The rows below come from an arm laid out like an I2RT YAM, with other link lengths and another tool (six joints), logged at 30 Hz.
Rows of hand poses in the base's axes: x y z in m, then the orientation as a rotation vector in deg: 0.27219, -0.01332, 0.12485, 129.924, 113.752, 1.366; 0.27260, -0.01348, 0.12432, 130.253, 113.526, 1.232; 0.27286, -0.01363, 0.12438, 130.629, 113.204, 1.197; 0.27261, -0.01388, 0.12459, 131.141, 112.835, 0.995; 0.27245, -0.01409, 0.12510, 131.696, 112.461, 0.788; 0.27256, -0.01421, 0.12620, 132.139, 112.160, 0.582; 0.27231, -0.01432, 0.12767, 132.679, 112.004, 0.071; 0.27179, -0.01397, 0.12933, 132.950, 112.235, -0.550; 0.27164, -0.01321, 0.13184, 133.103, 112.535, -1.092; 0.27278, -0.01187, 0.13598, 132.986, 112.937, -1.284; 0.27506, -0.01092, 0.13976, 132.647, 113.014, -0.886; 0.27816, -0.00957, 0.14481, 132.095, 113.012, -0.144; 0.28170, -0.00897, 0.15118, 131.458, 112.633, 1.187; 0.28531, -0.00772, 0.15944, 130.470, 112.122, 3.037; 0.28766, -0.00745, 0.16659, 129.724, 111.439, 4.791
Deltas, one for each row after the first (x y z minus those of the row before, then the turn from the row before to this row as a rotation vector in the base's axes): 0.00041, -0.00016, -0.00053, 0.027, 0.121, -0.260; 0.00026, -0.00015, 0.00006, 0.054, 0.051, -0.324; -0.00025, -0.00025, 0.00021, 0.041, 0.179, -0.413; -0.00016, -0.00021, 0.00051, 0.063, 0.201, -0.433; 0.00011, -0.00012, 0.00110, 0.033, 0.181, -0.348; -0.00025, -0.00011, 0.00147, 0.031, 0.445, -0.327; -0.00052, 0.00035, 0.00166, 0.010, 0.542, -0.021; -0.00015, 0.00076, 0.00251, 0.008, 0.477, 0.066; 0.00114, 0.00134, 0.00414, 0.044, 0.217, 0.243; 0.00228, 0.00095, 0.00378, 0.003, -0.327, 0.197; 0.00310, 0.00135, 0.00505, -0.013, -0.635, 0.261; 0.00354, 0.00060, 0.00637, 0.016, -1.136, 0.131; 0.00361, 0.00125, 0.00826, -0.011, -1.619, 0.236; 0.00235, 0.00027, 0.00715, 0.033, -1.530, 0.044
